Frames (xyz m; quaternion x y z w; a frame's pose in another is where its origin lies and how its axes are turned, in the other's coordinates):
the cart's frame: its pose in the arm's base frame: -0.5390 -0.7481 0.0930 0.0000 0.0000 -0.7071 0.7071
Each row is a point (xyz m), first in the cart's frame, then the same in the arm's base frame.
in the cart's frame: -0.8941 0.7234 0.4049
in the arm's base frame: 0.1844 0.1460 0.4979
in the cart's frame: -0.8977 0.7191 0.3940
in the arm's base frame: 0.1801 0.1496 0.4870
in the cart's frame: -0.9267 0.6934 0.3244
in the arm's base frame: 0.1544 0.1786 0.4174
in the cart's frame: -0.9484 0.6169 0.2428
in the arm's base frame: 0.0779 0.2003 0.3358
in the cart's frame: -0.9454 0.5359 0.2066
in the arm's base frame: -0.0031 0.1973 0.2996
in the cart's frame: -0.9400 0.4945 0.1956
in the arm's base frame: -0.0445 0.1919 0.2886
